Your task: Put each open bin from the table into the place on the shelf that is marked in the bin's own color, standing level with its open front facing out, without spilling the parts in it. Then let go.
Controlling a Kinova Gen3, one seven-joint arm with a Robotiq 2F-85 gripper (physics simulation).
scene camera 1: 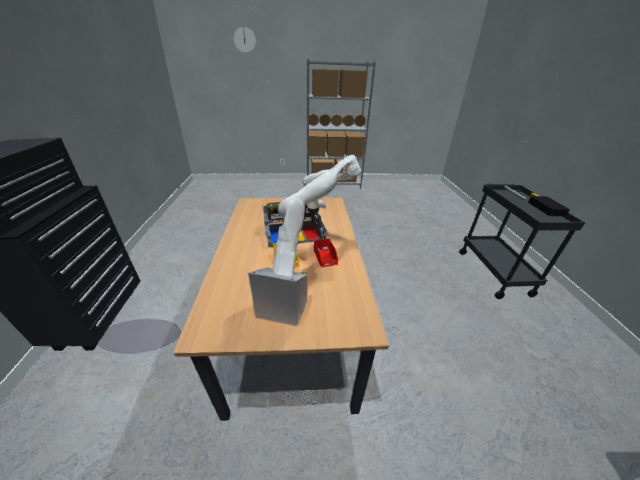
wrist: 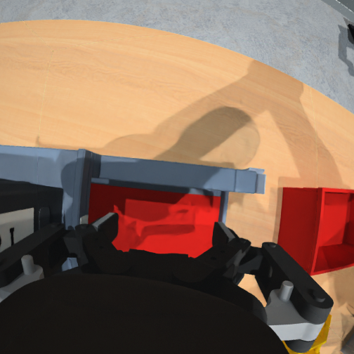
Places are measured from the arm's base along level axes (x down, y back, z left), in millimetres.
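Pixels of known places: gripper, fingertip midpoint: (scene camera 1: 315, 225); arm's base, origin of the base link: (scene camera 1: 283, 272).
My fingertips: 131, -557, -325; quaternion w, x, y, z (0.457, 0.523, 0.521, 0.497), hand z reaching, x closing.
Note:
Ahead of a thing's pixels: the offset from my fingertips to its top centre, as dx, dy, dz. "*": to the spot under its first point. Level surfaces: height alone.
A red bin @[* +72, +230, +4] (scene camera 1: 325, 254) (wrist: 299, 225) stands on the table, apart from the shelf, with small grey parts in it in the scene view. A yellow bin @[* +43, +291, +202] (scene camera 1: 296, 262) (wrist: 323, 336) is mostly hidden behind the arm in the scene view and behind the gripper in the wrist view. The low grey-blue shelf (wrist: 160, 173) has a red place (scene camera 1: 311, 234) (wrist: 206, 202), a yellow place (scene camera 1: 300, 236) and a blue place (scene camera 1: 274, 236). My gripper (wrist: 164, 228) is open and empty above the red place. No blue bin can be made out.
The shelf's grey-blue side rail runs beside the red place. A black panel with a tool label (wrist: 19, 227) stands at the left in the wrist view. The arm's grey base block (scene camera 1: 278, 297) stands on the table @[dx +75] (scene camera 1: 341, 320). A black cart (scene camera 1: 560, 225) stands on the right.

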